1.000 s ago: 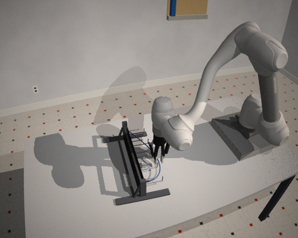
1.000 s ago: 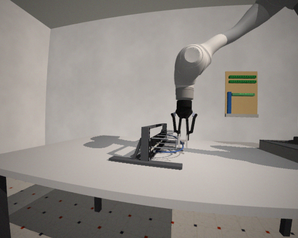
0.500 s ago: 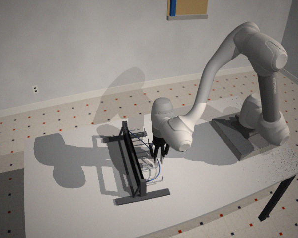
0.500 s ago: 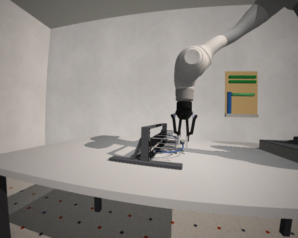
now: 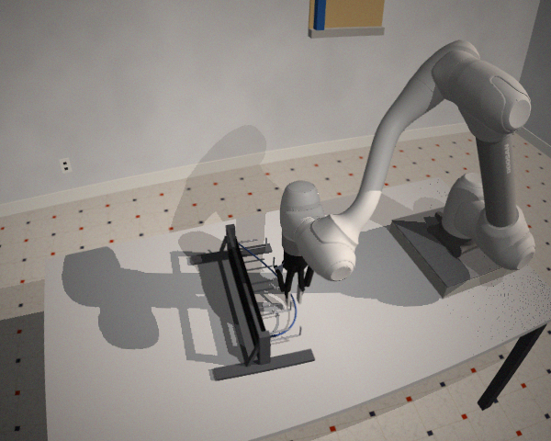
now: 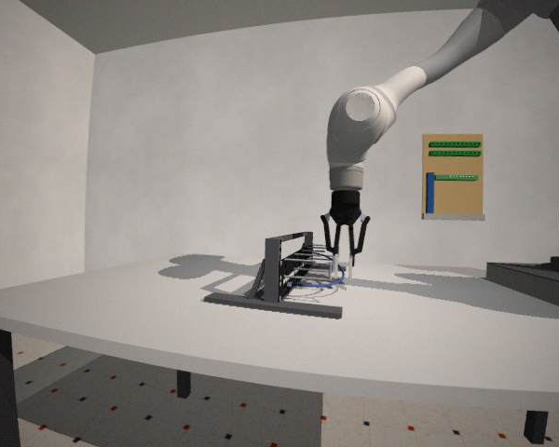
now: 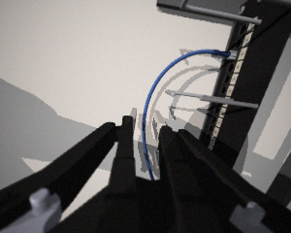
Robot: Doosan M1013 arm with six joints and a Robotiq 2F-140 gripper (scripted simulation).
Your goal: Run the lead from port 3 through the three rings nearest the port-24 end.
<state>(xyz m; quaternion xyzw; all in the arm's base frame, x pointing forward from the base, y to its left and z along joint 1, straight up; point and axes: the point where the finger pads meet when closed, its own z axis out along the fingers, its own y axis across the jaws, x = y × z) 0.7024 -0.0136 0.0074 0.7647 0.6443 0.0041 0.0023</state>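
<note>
The dark rack lies 130 mm ahead of my hand and 80 mm to the right of it.
</note>
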